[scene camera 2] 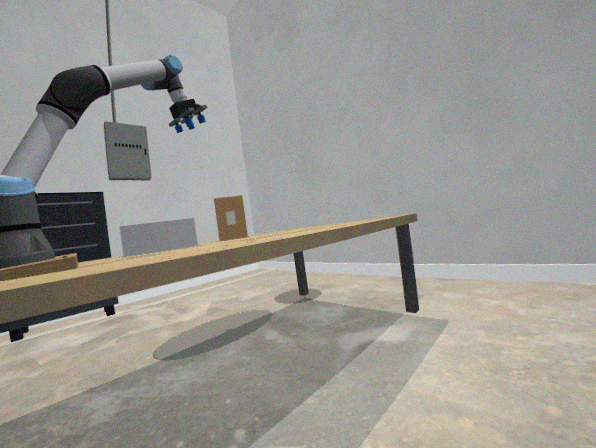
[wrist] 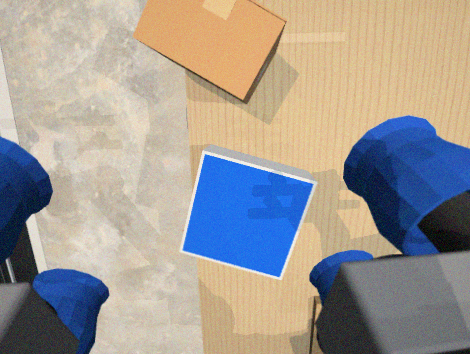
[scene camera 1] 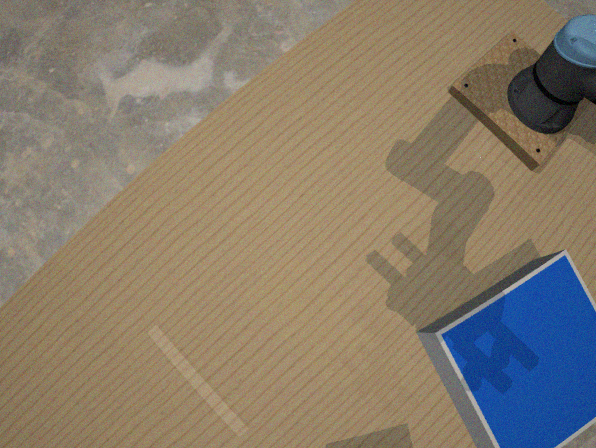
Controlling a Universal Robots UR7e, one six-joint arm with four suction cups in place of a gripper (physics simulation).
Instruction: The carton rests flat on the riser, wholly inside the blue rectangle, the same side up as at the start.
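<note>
The orange-brown carton (wrist: 212,50) with a pale tape patch stands on the table near its edge, partly cut off at the top of the wrist view. It is turned at an angle and apart from the riser. The grey riser (scene camera 1: 452,385) (wrist: 260,162) bears the white-edged blue rectangle (scene camera 1: 550,310) (wrist: 235,215), where the arm's shadow falls and no carton rests. My suction gripper (scene camera 2: 190,123) hangs high above the table, cups downward, open and holding nothing. Its blue cups (wrist: 395,175) frame the wrist view. The carton does not show in scene camera 2.
The wooden table (scene camera 1: 200,250) (scene camera 2: 280,240) (wrist: 400,75) has a pale strip (scene camera 1: 197,380) (wrist: 315,37) on it. The arm's base stands on a wooden plate (scene camera 1: 492,107). A dark drawer cabinet (scene camera 2: 75,220) and a grey wall box (scene camera 2: 127,160) are behind the arm.
</note>
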